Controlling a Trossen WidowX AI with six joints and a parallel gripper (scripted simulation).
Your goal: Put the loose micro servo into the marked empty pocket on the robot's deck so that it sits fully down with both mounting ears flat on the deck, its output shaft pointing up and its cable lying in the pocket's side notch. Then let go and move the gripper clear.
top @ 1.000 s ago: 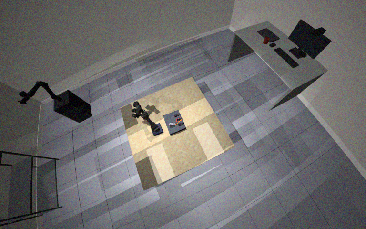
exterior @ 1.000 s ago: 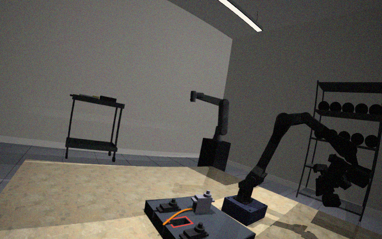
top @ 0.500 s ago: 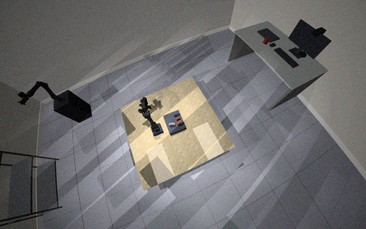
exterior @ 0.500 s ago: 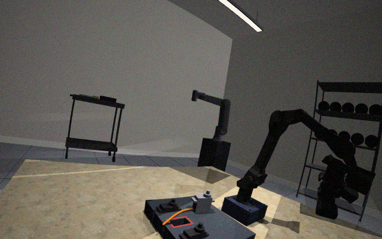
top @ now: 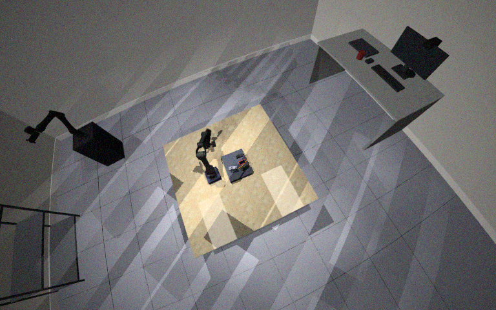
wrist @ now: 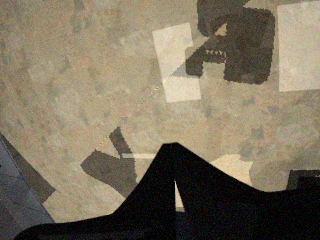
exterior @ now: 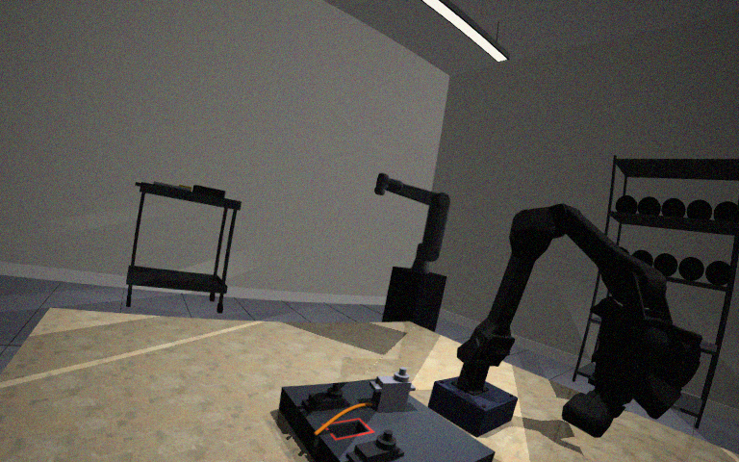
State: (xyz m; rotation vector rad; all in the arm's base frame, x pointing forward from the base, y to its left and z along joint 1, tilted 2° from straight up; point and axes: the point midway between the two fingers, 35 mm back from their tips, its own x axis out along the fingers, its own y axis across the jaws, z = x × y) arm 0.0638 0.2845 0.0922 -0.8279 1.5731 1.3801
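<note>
My gripper tip is now 17 cm short of the dark deck, 28 cm to the left of it and 9 cm above it.
</note>
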